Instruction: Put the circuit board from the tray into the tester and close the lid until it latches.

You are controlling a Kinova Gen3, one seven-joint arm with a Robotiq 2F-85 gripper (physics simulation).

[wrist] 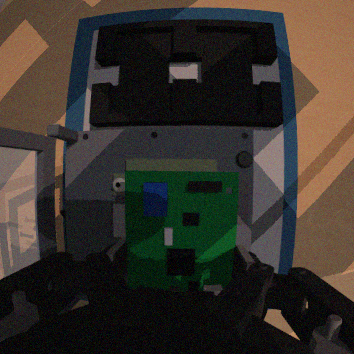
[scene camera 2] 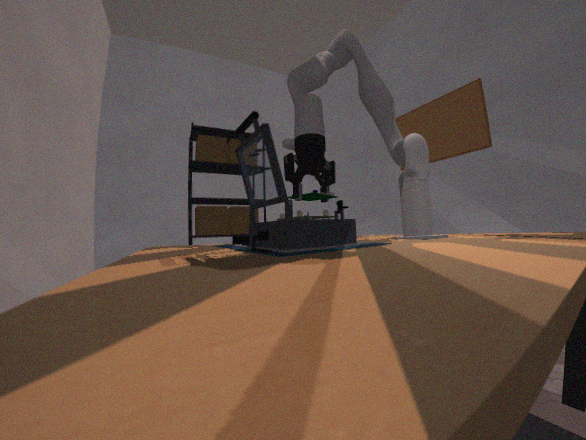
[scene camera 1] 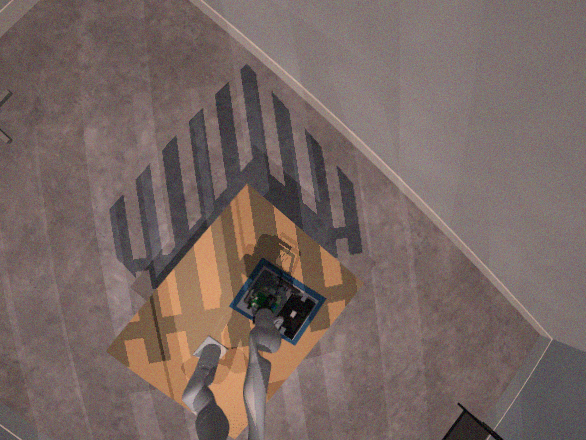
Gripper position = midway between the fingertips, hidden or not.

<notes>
My gripper point(scene camera 2: 312, 201) holds a green circuit board point(wrist: 180, 227); nothing else touches it. Further things: a tester lid point(scene camera 2: 257, 158).
The tester lid also shows in the wrist view point(wrist: 35, 237). My gripper is seen too in the wrist view point(wrist: 180, 254).
</notes>
